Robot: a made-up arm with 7 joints.
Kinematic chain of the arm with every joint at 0, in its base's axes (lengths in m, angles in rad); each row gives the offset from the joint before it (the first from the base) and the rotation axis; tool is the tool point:
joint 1: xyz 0 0 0.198 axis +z
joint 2: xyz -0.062 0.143 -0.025 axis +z
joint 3: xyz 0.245 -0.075 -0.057 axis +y
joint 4: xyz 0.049 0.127 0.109 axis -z
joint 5: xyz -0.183 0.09 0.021 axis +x
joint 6: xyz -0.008 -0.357 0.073 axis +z
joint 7: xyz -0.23 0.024 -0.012 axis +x
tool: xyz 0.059 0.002 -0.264
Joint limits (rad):
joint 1: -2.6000..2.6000
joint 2: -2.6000..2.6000
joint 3: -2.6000..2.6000
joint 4: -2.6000..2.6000
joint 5: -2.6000..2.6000
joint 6: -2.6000..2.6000
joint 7: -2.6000..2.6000
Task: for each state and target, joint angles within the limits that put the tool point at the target. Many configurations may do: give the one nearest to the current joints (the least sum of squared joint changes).
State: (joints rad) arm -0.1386 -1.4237 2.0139 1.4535 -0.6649 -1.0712 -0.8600
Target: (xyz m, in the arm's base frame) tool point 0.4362 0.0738 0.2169
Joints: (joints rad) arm 0.2054 -1.1710 1.9236 1.5671 -0.3582 -1.2993 -0.5768
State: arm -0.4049 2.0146 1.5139 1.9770 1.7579 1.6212 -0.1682
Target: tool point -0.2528 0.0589 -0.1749
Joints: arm -0.5631 1.7847 1.6091 1.7209 1.4521 1.5305 -0.0447
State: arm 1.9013 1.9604 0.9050 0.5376 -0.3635 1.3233 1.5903
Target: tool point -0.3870 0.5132 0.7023
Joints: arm 1.1100 1.4556 1.1048 0.0624 -0.4542 1.7150 1.6899
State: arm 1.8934 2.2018 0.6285 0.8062 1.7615 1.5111 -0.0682
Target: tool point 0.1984 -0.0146 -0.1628
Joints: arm 2.2305 2.6000 0.7820 0.6382 1.2826 1.5262 -0.0508
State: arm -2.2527 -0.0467 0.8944 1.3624 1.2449 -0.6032 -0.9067
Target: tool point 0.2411 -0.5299 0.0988
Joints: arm -2.5782 -0.3806 1.0221 1.1991 1.0163 -0.7443 -0.9039
